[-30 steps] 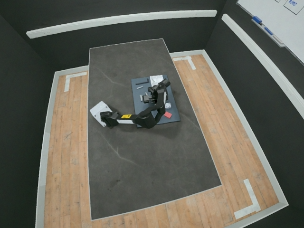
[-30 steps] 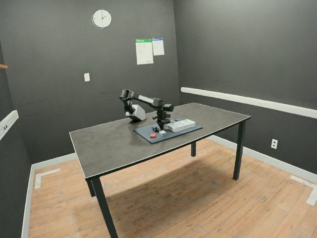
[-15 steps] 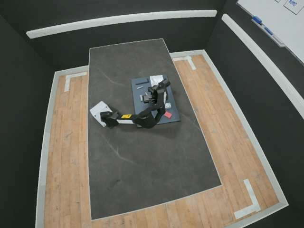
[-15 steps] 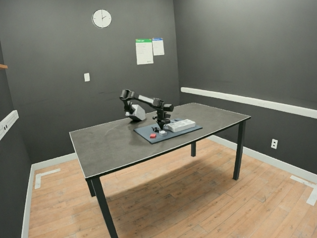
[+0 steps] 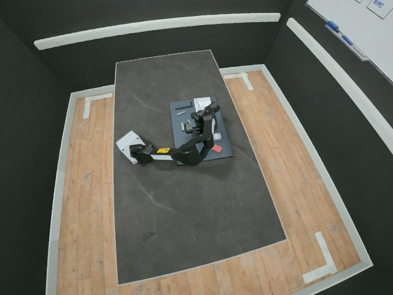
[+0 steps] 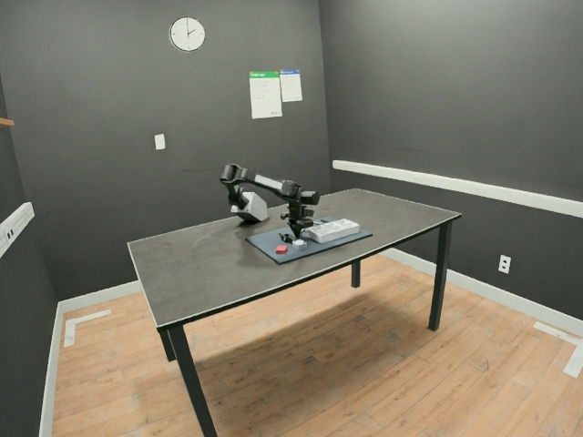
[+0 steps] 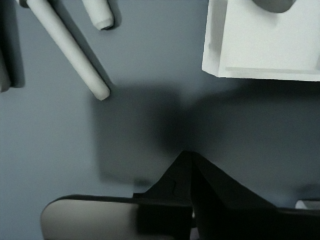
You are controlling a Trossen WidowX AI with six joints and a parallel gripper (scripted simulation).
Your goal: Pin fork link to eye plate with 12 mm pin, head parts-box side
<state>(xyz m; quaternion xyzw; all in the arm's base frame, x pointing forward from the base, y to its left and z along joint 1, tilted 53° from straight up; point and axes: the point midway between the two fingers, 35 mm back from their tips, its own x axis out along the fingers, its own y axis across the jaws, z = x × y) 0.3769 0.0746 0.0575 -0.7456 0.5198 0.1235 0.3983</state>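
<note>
The eye plate is 50 mm to the right of my hand and 30 mm below it. Also, from my hand: grey block 80 mm ahead, 70 mm to the right, 20 mm below; then red block 140 mm to the right, 50 mm ahead, 30 mm below; then blue-grey mat 50 mm to the left, 40 mm below, 10 mm ahead.
</note>
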